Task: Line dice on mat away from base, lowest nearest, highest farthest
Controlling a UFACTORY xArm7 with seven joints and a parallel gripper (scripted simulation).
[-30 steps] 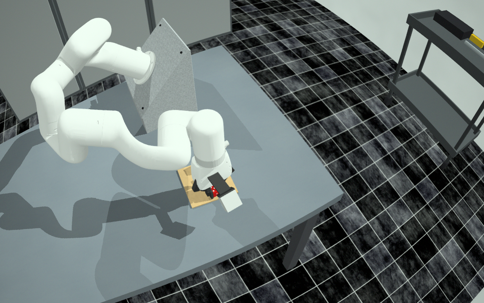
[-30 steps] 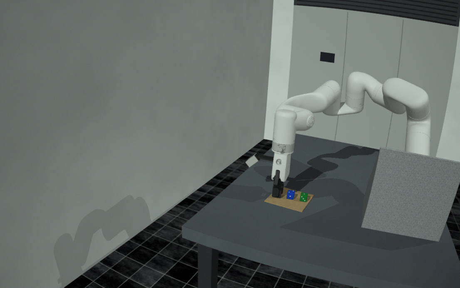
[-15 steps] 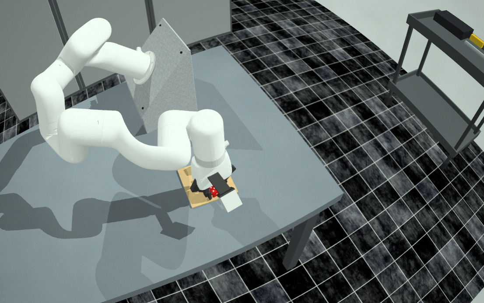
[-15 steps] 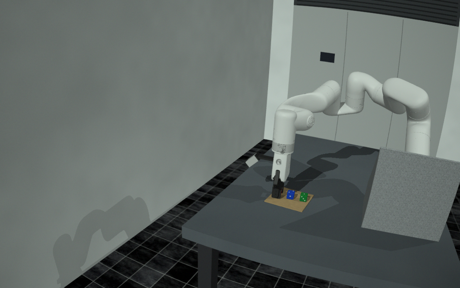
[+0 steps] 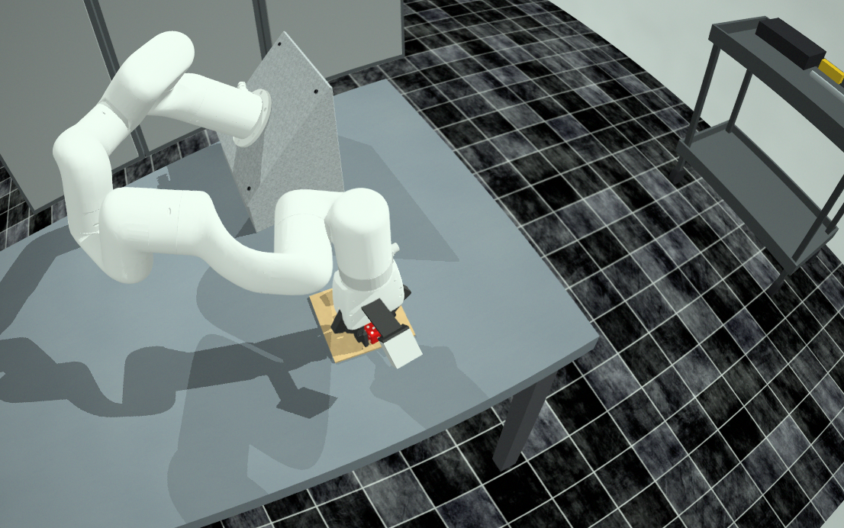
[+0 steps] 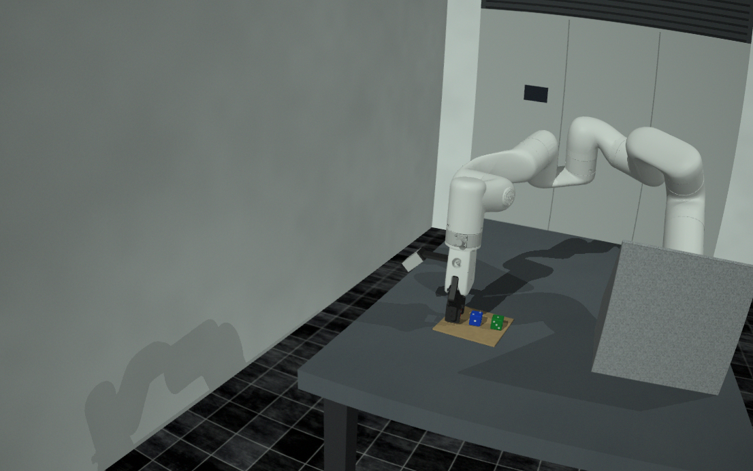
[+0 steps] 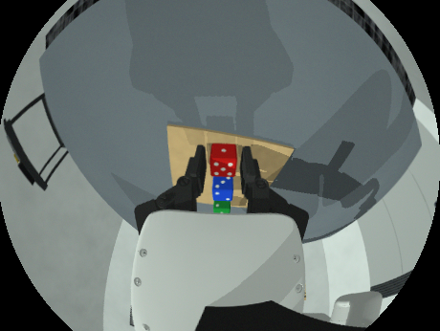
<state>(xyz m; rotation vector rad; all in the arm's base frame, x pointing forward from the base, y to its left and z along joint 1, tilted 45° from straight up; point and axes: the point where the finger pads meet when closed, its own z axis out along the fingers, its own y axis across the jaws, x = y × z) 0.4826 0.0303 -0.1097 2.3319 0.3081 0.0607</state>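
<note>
Right now the red die is 10 mm below my hand. The rest, counted from my hand: green die: 90 mm behind, 20 mm to the right, 10 mm below; tan mat: 50 mm behind, 30 mm below, 10 mm to the right; blue die: 50 mm behind, 10 mm to the right, 10 mm below.
</note>
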